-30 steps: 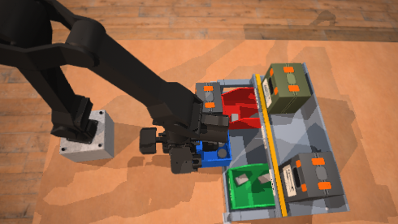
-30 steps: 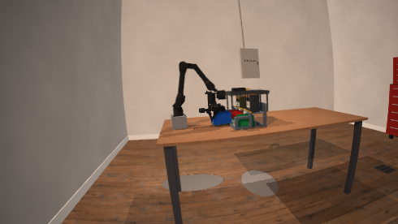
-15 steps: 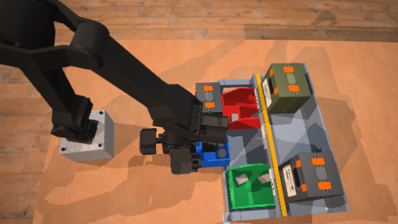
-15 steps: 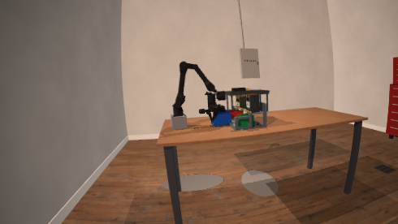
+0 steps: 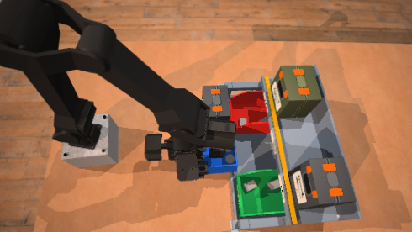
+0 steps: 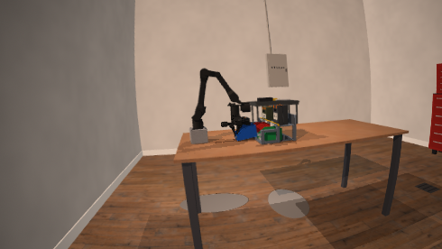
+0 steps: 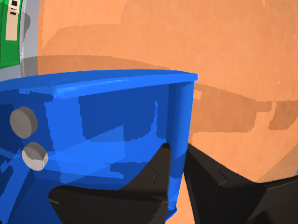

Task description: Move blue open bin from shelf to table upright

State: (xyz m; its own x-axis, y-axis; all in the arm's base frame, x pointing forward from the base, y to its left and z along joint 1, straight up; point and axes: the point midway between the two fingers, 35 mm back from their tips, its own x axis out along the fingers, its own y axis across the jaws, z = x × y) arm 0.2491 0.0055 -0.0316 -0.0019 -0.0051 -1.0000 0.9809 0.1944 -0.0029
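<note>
Right now my hand is 60 mm short of the blue open bin, 10 mm to the right of it and 10 mm above it. Also, from my hand: red bin: 170 mm ahead, 150 mm to the left, 10 mm below; green bin: 210 mm ahead, 70 mm to the right, 10 mm below; yellow rail: 220 mm ahead, 40 mm to the left, 50 mm above.
</note>
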